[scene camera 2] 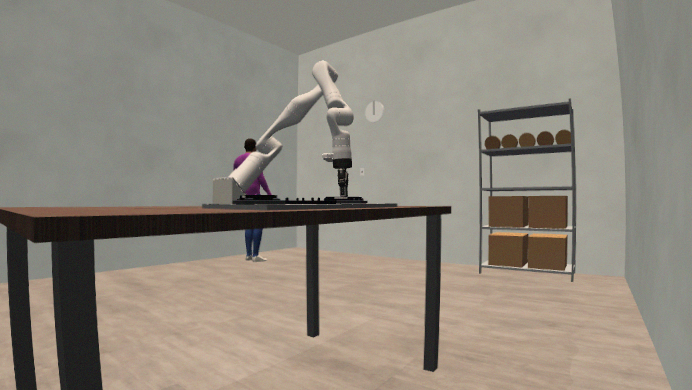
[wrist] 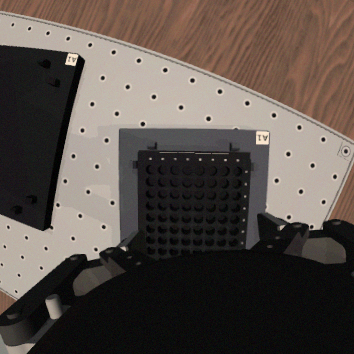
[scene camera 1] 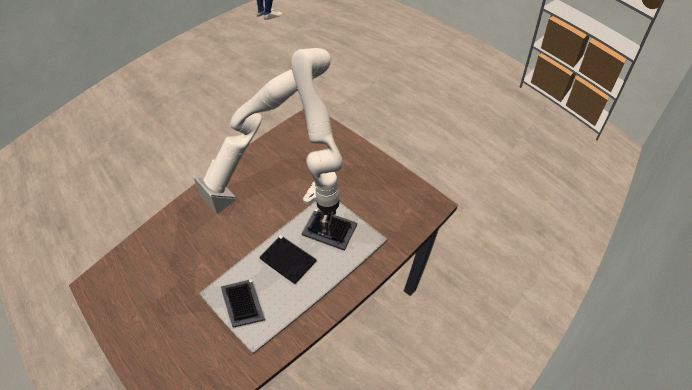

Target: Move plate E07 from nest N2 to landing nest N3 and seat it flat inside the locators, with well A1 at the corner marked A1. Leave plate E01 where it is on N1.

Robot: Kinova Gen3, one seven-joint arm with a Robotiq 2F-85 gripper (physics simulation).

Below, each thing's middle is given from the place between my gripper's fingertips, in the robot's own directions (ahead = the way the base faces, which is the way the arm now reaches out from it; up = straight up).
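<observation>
Grey nest [wrist: 130, 140]: my gripper 1 cm to the left of it, 2 cm above. Black nest [scene camera 1: 286, 258], from my hand: 20 cm to the right, 3 cm behind, 2 cm below. Going by their middles, grey nest nearest to my gripper of the things named here.
</observation>
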